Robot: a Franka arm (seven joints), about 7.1 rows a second.
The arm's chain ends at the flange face. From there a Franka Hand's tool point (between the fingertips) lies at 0.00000 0.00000 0.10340 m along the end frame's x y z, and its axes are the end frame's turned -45 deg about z.
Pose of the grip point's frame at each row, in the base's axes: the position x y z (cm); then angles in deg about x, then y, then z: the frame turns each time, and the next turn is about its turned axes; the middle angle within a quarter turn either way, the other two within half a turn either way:
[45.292, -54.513, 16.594, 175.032, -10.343, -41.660]
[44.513, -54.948, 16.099, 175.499, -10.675, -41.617]
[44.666, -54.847, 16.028, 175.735, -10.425, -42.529]
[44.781, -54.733, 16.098, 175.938, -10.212, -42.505]
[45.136, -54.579, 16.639, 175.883, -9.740, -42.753]
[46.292, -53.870, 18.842, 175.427, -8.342, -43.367]
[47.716, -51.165, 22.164, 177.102, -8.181, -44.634]
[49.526, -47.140, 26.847, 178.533, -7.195, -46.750]
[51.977, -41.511, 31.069, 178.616, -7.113, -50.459]
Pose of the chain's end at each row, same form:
[47.148, -53.632, 26.728, 175.032, -10.343, 3.340]
[46.428, -54.151, 26.229, 175.499, -10.675, 3.383]
[46.537, -54.091, 26.169, 175.735, -10.425, 2.471]
[46.614, -54.012, 26.249, 175.938, -10.212, 2.495]
[46.885, -53.847, 26.804, 175.883, -9.740, 2.247]
[47.792, -53.054, 29.040, 175.427, -8.342, 1.633]
[49.187, -50.648, 32.386, 177.102, -8.181, 0.366]
[50.821, -46.877, 37.102, 178.533, -7.195, -1.750]
[53.257, -41.263, 41.326, 178.616, -7.113, -5.459]

